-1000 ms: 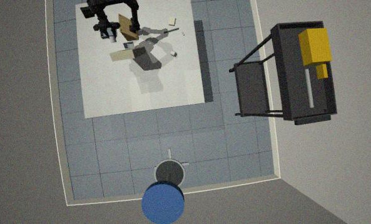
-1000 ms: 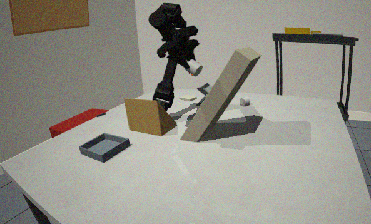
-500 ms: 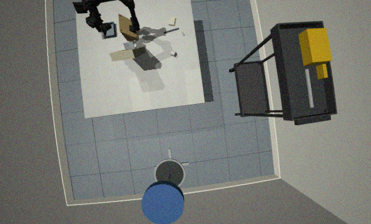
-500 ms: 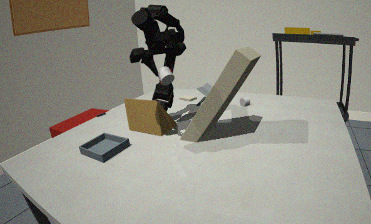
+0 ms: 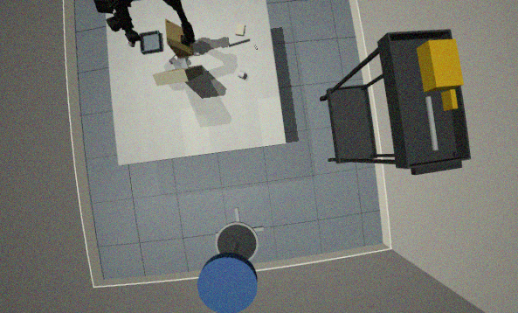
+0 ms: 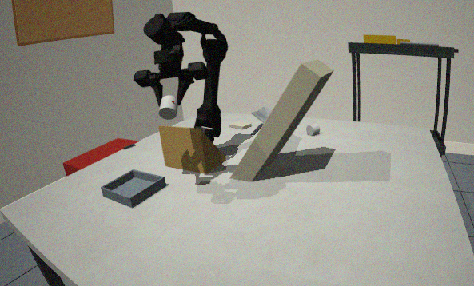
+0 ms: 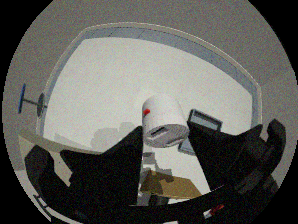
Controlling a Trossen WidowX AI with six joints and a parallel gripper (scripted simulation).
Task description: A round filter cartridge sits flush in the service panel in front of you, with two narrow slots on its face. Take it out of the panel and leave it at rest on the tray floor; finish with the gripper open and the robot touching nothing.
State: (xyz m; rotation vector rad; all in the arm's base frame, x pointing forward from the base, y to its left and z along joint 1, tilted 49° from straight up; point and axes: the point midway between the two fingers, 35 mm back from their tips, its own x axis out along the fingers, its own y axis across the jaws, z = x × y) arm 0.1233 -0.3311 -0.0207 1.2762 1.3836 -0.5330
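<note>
Now: gripper tip 25 cm above the grey tray, 18 cm past it and 4 cm to the left of it. Round my gripper tip: flat beige tile: 66 cm to the left, 25 cm below, 21 cm behind; then white filter cartridge: right at my gripper tip; then beige service panel: 26 cm to the left, 19 cm ahead, 9 cm below.
</note>
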